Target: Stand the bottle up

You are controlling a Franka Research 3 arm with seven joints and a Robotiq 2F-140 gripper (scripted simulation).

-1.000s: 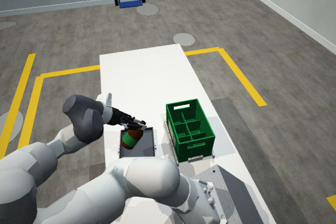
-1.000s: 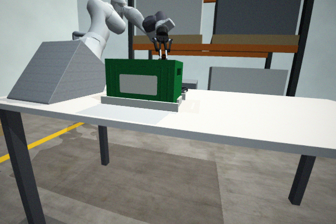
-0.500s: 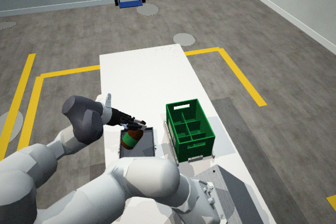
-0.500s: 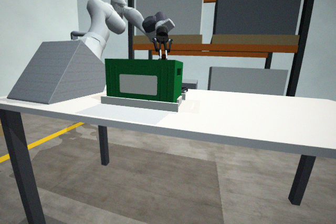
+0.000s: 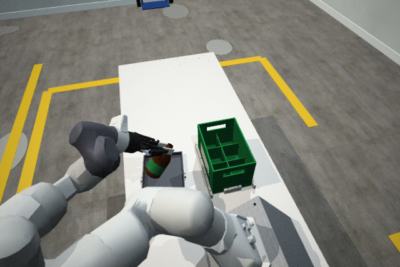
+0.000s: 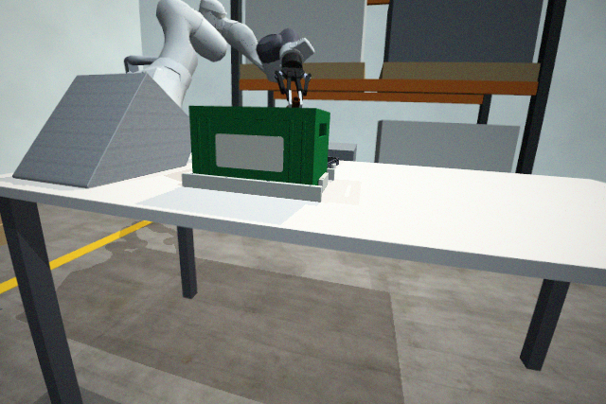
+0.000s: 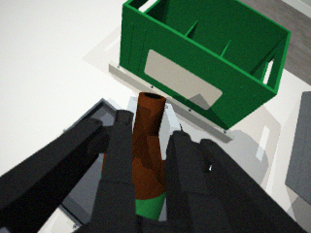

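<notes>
My hand is 10 mm past the brown bottle, 20 mm to the right of it and 50 mm above it. Also, from my hand: grey tray (10 mm ahead, 30 mm to the left, 200 mm below); then green crate (30 mm behind, 260 mm to the right, 130 mm below).
</notes>
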